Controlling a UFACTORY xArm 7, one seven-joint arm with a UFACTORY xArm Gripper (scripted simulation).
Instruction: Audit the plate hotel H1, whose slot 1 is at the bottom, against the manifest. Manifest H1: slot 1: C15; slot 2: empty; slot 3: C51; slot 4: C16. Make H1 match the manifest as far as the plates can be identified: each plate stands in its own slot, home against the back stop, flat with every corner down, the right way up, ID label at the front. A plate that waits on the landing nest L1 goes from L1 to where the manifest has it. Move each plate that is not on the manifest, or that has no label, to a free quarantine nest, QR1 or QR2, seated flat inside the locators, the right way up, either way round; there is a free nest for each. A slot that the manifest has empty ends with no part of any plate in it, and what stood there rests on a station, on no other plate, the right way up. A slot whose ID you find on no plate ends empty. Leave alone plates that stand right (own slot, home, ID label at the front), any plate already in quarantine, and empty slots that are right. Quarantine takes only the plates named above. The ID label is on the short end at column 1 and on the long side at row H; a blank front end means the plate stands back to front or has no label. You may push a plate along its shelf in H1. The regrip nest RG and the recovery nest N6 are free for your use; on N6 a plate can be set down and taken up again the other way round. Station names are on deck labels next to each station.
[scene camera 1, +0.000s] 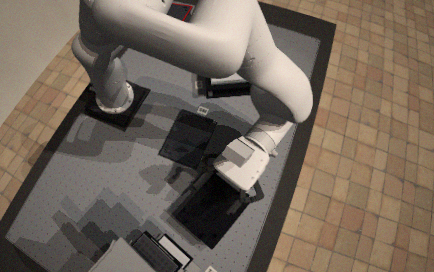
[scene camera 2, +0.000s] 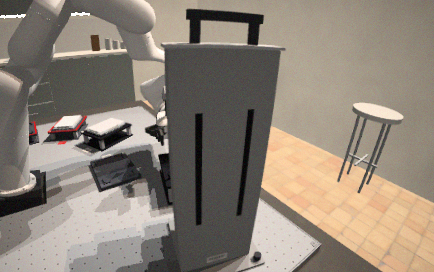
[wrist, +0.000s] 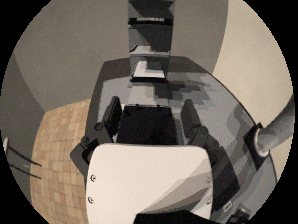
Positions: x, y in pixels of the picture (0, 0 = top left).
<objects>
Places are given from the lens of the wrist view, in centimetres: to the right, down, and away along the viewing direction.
gripper (wrist: 152, 104): 1, -1, 12
plate hotel H1 (wrist: 142, 37): -2, -24, 24
</objects>
